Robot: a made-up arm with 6 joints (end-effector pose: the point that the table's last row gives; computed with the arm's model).
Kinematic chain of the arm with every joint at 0, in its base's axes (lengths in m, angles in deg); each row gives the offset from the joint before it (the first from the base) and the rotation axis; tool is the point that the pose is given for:
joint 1: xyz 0 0 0.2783 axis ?
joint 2: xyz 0 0 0 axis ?
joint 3: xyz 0 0 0.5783 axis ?
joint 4: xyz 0 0 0 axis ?
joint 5: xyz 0.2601 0 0 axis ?
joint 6: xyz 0 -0.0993 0 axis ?
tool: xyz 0 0 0
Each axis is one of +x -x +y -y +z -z.
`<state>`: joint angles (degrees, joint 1 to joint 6).
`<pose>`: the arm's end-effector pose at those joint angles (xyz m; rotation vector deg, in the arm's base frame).
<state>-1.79 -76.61 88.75 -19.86 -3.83 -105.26</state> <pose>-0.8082 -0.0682 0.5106 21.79 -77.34 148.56</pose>
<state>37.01 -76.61 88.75 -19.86 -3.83 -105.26</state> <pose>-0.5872 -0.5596 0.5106 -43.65 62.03 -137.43</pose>
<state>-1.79 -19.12 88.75 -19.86 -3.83 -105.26</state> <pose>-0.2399 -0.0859 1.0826 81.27 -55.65 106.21</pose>
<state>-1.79 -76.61 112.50 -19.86 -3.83 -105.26</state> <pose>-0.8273 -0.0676 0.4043 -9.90 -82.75 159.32</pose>
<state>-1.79 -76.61 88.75 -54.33 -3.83 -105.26</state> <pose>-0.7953 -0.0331 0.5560 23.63 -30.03 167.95</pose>
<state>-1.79 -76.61 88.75 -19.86 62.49 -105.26</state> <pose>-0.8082 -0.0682 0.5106 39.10 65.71 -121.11</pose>
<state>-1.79 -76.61 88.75 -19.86 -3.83 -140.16</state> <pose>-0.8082 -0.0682 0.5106 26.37 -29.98 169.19</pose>
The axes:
joint 1: +z
joint 2: +y
joint 3: -y
joint 4: -x
joint 5: -y
joint 6: -x

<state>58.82 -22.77 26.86 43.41 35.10 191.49</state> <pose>0.0061 -0.1292 1.0539 106.04 38.22 129.24</pose>
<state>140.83 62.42 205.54 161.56 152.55 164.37</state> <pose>-0.2810 0.1074 0.6770 -13.46 4.69 148.75</pose>
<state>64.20 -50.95 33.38 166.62 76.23 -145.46</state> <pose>-0.2812 -0.3597 0.9037 -22.40 -28.94 72.51</pose>
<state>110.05 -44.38 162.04 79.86 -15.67 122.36</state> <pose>0.2200 -0.5519 0.4884 -3.43 27.76 -49.17</pose>
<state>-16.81 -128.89 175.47 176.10 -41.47 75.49</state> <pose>-0.2564 0.1809 -0.2957 107.42 -8.34 -26.67</pose>
